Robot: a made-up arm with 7 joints. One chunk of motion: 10 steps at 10 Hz.
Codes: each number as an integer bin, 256 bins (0 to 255) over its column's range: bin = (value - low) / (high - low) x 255, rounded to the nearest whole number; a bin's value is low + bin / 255 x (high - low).
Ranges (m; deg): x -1.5..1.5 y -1.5..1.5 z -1.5..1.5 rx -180..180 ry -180..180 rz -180..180
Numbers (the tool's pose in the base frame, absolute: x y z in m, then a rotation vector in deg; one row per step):
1: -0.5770 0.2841 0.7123 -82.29 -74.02 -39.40
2: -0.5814 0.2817 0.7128 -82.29 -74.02 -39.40
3: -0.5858 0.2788 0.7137 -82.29 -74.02 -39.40
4: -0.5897 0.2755 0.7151 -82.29 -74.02 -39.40
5: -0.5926 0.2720 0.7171 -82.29 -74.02 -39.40
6: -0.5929 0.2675 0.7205 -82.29 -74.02 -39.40
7: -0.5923 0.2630 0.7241 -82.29 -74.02 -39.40
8: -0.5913 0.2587 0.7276 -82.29 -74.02 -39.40
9: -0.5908 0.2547 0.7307 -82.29 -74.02 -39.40
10: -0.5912 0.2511 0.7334 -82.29 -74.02 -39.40
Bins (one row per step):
1: 78 152 188 69 75 100
2: 78 151 188 69 75 100
3: 78 151 188 69 75 100
4: 77 151 188 69 75 100
5: 77 151 188 69 75 100
6: 77 150 189 69 75 100
7: 77 150 189 69 75 100
8: 77 149 189 69 75 100
9: 77 149 190 69 75 100
10: 77 149 190 69 75 100

